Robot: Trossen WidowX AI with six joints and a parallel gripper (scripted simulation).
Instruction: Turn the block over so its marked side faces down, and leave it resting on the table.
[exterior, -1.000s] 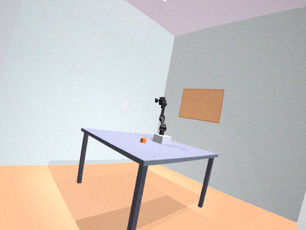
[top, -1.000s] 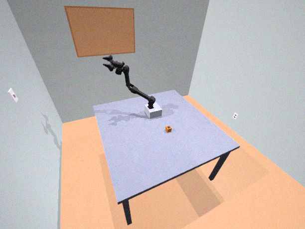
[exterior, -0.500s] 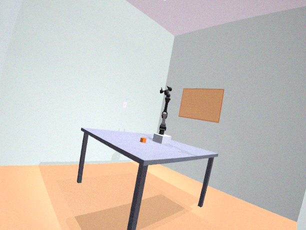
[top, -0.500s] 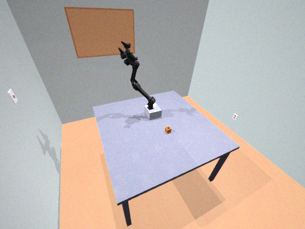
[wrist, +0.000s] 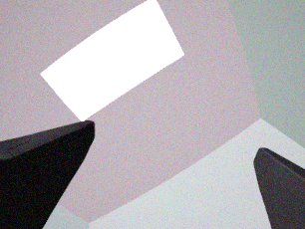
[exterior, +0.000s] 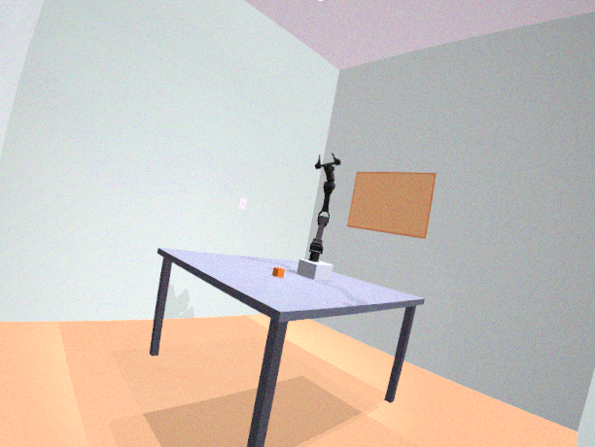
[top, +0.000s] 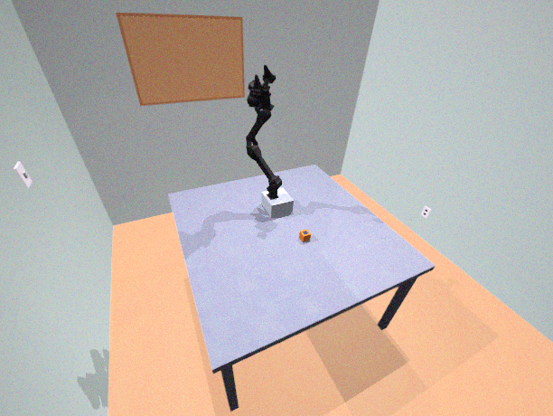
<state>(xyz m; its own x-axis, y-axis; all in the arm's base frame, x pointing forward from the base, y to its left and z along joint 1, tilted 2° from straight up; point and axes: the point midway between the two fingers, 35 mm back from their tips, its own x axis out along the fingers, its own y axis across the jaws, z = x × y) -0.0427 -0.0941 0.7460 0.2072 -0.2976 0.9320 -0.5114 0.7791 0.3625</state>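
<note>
The block is 85 cm below my gripper tip, 38 cm ahead of it and 12 cm to the left of it.
</note>
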